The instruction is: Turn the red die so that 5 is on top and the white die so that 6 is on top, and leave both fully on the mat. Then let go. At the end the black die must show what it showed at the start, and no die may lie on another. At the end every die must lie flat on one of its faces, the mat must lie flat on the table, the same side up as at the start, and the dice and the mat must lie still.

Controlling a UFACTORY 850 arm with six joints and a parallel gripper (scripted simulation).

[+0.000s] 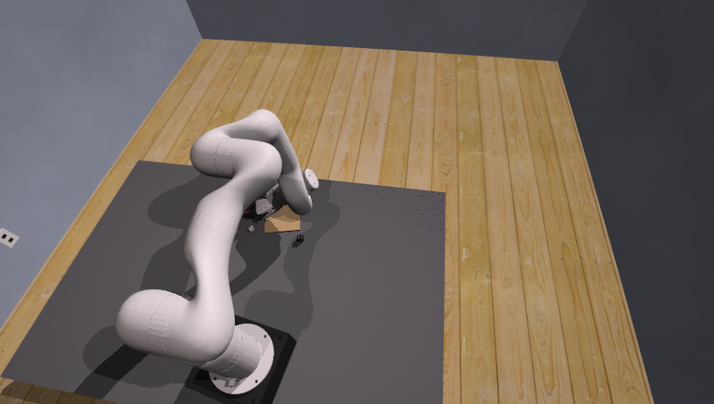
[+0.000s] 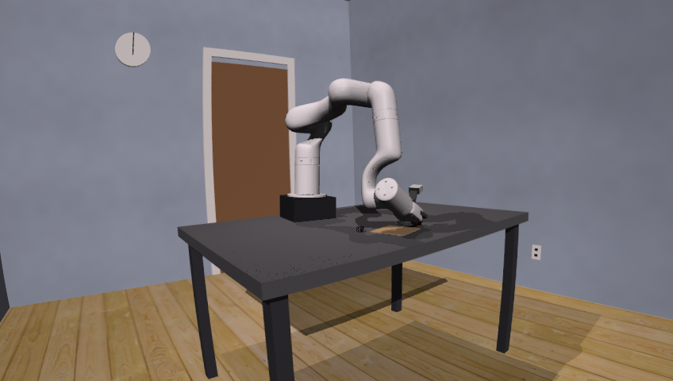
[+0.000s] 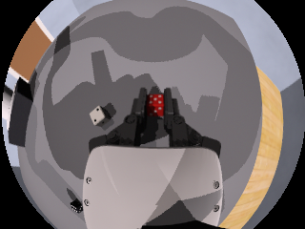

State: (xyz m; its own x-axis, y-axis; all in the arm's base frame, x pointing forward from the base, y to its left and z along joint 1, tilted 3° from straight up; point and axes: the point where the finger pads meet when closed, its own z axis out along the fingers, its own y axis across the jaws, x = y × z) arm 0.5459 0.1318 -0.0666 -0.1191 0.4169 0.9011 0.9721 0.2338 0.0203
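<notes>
Now: hand 7 cm past the white die, 2 cm to the left of it and 1 cm above it. Also, from my hand: red die: 1 cm to the left, 1 cm below; tan mat: 13 cm to the right, 2 cm below; black die: 22 cm to the right, 10 cm behind, 1 cm below.
</notes>
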